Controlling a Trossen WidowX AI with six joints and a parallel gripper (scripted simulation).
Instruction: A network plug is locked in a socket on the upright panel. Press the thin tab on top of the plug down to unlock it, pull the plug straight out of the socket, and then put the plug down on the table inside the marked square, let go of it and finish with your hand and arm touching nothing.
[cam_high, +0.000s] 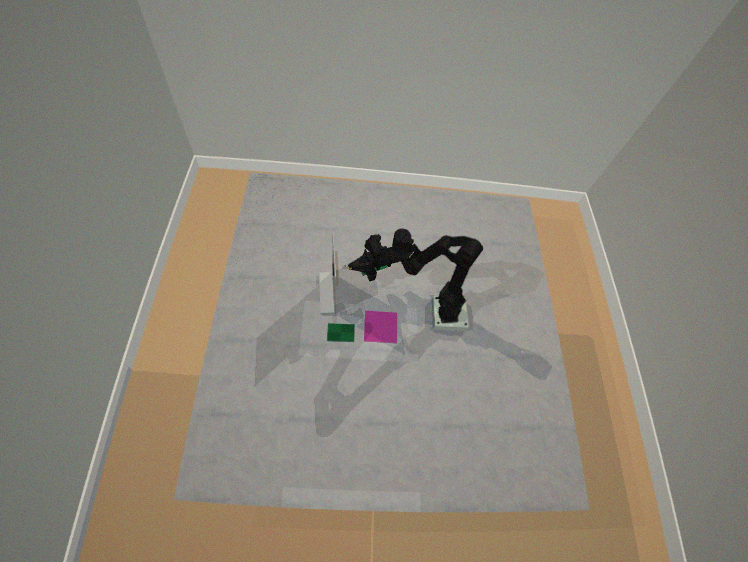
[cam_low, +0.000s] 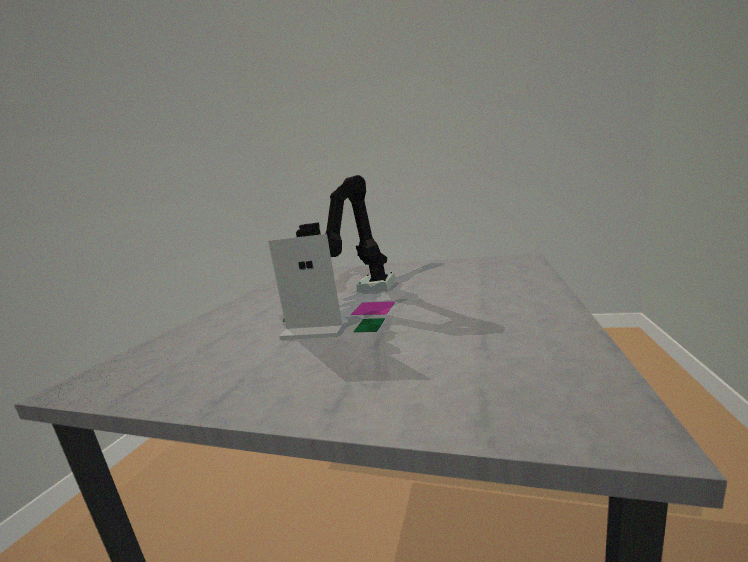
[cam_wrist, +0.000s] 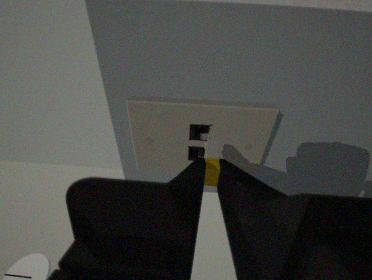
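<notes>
My gripper tip is 190 mm above the magenta marked square, 140 mm to the right of it and 120 mm past it. Round my gripper tip: upright grey panel: 70 mm below, 60 mm ahead, 10 mm to the left.
</notes>
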